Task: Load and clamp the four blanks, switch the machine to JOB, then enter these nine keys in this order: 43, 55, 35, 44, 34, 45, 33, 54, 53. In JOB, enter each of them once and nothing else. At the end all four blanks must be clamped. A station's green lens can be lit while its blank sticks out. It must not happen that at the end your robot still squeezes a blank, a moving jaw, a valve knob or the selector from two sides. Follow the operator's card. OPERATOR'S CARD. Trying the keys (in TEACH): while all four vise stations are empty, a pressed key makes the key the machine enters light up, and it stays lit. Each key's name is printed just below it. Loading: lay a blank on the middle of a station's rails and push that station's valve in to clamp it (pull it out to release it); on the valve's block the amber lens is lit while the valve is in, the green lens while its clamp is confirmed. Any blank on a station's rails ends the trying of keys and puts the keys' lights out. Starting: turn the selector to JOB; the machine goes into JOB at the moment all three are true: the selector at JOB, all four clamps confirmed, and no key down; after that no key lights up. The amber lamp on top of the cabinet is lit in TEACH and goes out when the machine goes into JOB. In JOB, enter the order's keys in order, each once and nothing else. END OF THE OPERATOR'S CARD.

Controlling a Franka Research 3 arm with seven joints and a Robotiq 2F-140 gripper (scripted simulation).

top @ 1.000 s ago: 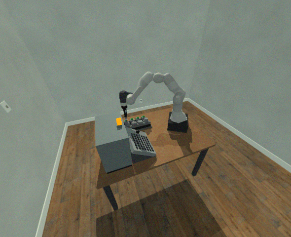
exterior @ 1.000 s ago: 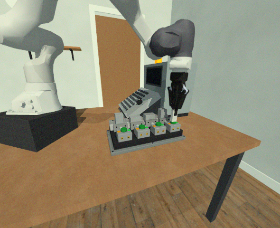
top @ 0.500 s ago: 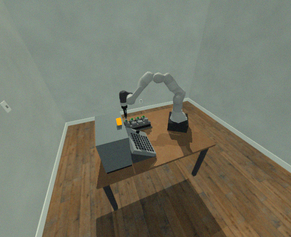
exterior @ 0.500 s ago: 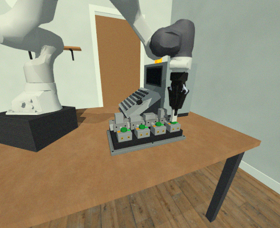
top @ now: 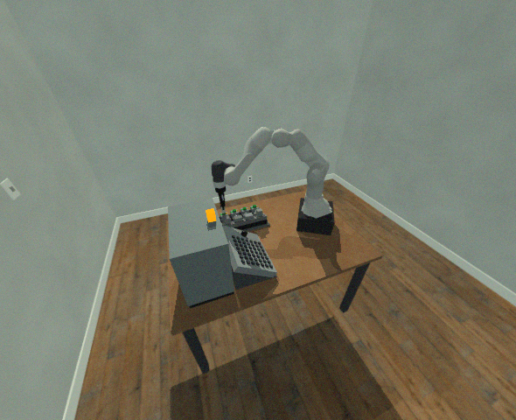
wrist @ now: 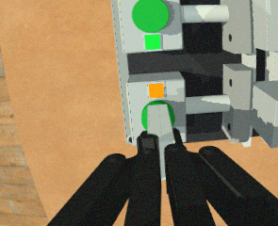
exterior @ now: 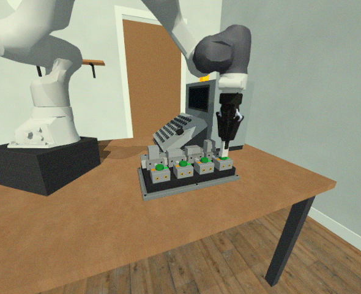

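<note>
Right now the selector knob is 10 cm behind my hand and 31 cm to the left of it. Also, from my hand: sloped keypad: 9 cm behind, 42 cm to the left, 5 cm below; then key: 9 cm behind, 47 cm to the left, 1 cm above.
</note>
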